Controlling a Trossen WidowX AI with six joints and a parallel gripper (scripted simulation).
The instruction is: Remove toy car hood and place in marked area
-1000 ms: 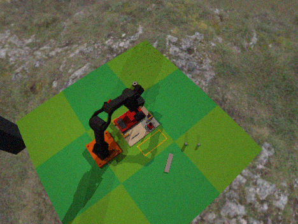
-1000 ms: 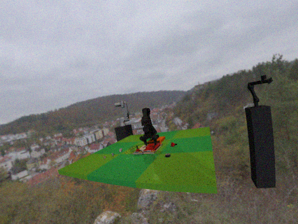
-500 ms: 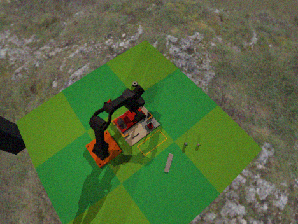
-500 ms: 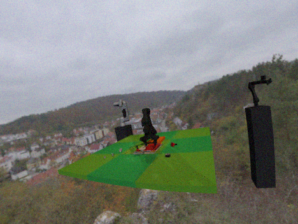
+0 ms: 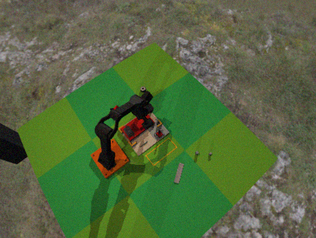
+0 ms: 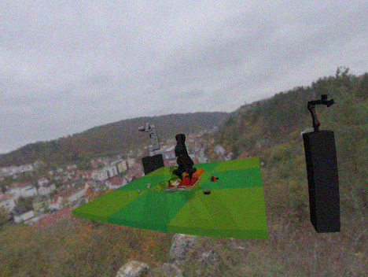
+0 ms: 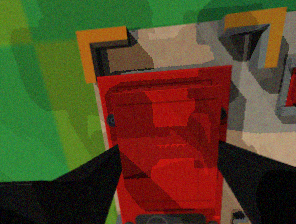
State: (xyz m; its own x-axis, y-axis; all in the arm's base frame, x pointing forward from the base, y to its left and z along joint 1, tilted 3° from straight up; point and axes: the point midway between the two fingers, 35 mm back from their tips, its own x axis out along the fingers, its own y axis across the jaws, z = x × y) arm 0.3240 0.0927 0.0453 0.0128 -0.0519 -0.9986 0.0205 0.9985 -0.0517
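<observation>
Now: gripper tip 2 cm past the tan plate, 3 cm to the left of it and 2 cm above it. From my gripper tip the other things lie so: grey bar: 3 cm behind, 40 cm to the right, 3 cm below; then dark tyre: 16 cm ahead, 21 cm to the left, 3 cm below; then red hood: 1 cm above.
</observation>
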